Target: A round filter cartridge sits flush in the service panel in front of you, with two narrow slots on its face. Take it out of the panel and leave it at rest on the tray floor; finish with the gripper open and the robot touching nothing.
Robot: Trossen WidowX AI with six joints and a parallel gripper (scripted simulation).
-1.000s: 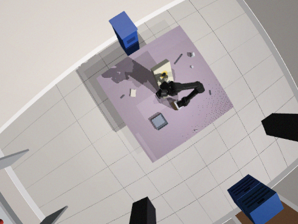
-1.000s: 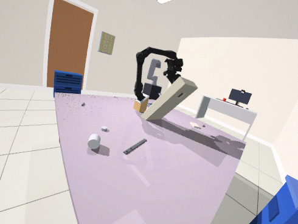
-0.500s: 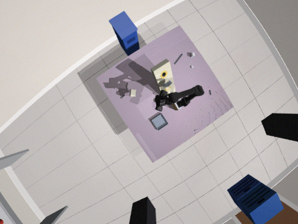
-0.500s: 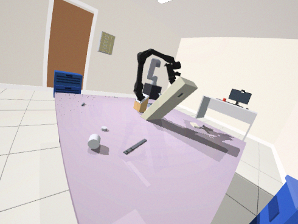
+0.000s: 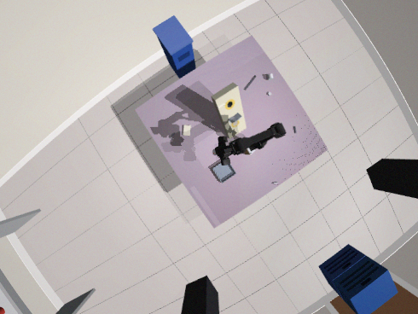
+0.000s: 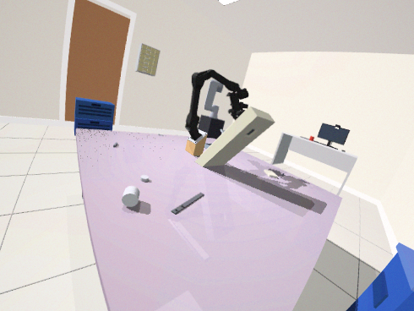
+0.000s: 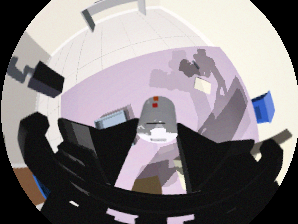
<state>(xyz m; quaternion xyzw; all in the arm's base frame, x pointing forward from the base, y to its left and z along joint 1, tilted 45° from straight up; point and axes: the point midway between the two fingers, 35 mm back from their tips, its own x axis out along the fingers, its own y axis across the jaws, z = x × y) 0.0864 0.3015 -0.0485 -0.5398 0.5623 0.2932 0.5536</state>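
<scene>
Now: the grey tray 25 cm below my gripper tip, 18 cm behind it and 1 cm to the left of it. Also, from my gripper tip: round filter cartridge (right at my gripper tip); then cream block (29 cm ahead, 26 cm below, 13 cm to the left).
</scene>
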